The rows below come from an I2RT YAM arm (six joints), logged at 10 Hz.
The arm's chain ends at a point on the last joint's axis. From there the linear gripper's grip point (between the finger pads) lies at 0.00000 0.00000 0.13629 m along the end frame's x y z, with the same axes.
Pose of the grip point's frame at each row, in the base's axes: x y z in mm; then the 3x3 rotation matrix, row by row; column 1 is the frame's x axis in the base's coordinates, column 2 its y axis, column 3 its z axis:
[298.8 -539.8 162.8], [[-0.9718 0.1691 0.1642], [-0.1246 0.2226 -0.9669], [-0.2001 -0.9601 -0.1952]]
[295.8 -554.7 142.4], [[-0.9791 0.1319 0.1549], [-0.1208 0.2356 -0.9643], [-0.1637 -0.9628 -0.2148]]
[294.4 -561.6 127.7], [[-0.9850 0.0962 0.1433], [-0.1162 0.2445 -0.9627], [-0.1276 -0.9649 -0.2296]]
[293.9 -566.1 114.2], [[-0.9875 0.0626 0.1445], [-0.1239 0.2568 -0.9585], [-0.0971 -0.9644 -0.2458]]
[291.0 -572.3 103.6], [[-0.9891 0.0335 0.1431], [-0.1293 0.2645 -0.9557], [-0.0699 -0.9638 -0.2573]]
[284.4 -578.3 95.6], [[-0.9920 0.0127 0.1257], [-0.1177 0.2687 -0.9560], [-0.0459 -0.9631 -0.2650]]
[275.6 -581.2 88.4], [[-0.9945 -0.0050 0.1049], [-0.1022 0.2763 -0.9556], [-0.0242 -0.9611 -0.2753]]
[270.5 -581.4 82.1], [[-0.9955 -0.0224 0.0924], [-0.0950 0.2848 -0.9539], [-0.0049 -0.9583 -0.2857]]
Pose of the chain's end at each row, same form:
[276.4 -408.0 189.4], [[-0.9718 0.1691 0.1642], [-0.1246 0.2226 -0.9669], [-0.2001 -0.9601 -0.1952]]
[274.7 -423.3 171.7], [[-0.9791 0.1319 0.1549], [-0.1208 0.2356 -0.9643], [-0.1637 -0.9628 -0.2148]]
[274.9 -430.4 159.0], [[-0.9850 0.0962 0.1433], [-0.1162 0.2445 -0.9627], [-0.1276 -0.9649 -0.2296]]
[274.2 -435.5 147.7], [[-0.9875 0.0626 0.1445], [-0.1239 0.2568 -0.9585], [-0.0971 -0.9644 -0.2458]]
[271.5 -442.0 138.7], [[-0.9891 0.0335 0.1431], [-0.1293 0.2645 -0.9557], [-0.0699 -0.9638 -0.2573]]
[267.3 -448.0 131.7], [[-0.9920 0.0127 0.1257], [-0.1177 0.2687 -0.9560], [-0.0459 -0.9631 -0.2650]]
[261.3 -451.0 125.9], [[-0.9945 -0.0050 0.1049], [-0.1022 0.2763 -0.9556], [-0.0242 -0.9611 -0.2753]]
[257.9 -451.4 121.0], [[-0.9955 -0.0224 0.0924], [-0.0950 0.2848 -0.9539], [-0.0049 -0.9583 -0.2857]]

